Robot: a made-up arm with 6 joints. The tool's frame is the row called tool.
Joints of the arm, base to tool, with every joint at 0 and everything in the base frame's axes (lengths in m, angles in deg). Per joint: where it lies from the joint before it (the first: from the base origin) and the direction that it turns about. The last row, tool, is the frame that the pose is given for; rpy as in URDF.
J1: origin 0.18 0.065 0.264 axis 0 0 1
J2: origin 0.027 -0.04 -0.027 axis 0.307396 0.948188 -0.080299
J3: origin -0.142 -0.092 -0.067 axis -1 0 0
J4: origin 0.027 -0.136 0.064 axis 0 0 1
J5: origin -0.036 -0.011 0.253 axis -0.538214 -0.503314 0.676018
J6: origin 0.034 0.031 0.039 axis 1 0 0
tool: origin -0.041 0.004 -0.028 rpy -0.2 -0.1 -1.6
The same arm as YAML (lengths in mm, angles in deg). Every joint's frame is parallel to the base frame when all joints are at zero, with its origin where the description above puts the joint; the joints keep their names.
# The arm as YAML. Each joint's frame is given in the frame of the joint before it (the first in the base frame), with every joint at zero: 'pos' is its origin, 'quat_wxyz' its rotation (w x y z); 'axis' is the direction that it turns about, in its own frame. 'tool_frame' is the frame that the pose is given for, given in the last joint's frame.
length_unit: mm
angle_unit: deg
joints:
  - joint: J1
    pos: [180.0, 65.0, 264.0]
    quat_wxyz: [1.0, 0.0, 0.0, 0.0]
    axis: [0.0, 0.0, 1.0]
  - joint: J2
    pos: [27.0, -40.0, -27.0]
    quat_wxyz: [1.0, 0.0, 0.0, 0.0]
    axis: [0.307396, 0.948188, -0.080299]
  - joint: J3
    pos: [-142.0, -92.0, -67.0]
    quat_wxyz: [1.0, 0.0, 0.0, 0.0]
    axis: [-1.0, 0.0, 0.0]
  - joint: J4
    pos: [27.0, -136.0, 64.0]
    quat_wxyz: [1.0, 0.0, 0.0, 0.0]
    axis: [0.0, 0.0, 1.0]
  - joint: J5
    pos: [-36.0, -11.0, 253.0]
    quat_wxyz: [1.0, 0.0, 0.0, 0.0]
    axis: [-0.538214, -0.503314, 0.676018]
  - joint: J6
    pos: [34.0, 31.0, 39.0]
    quat_wxyz: [1.0, 0.0, 0.0, 0.0]
    axis: [1.0, 0.0, 0.0]
tool_frame:
  pos: [-41.0, 4.0, -28.0]
  quat_wxyz: [0.999901, -0.001757, -0.000848, -0.013964]

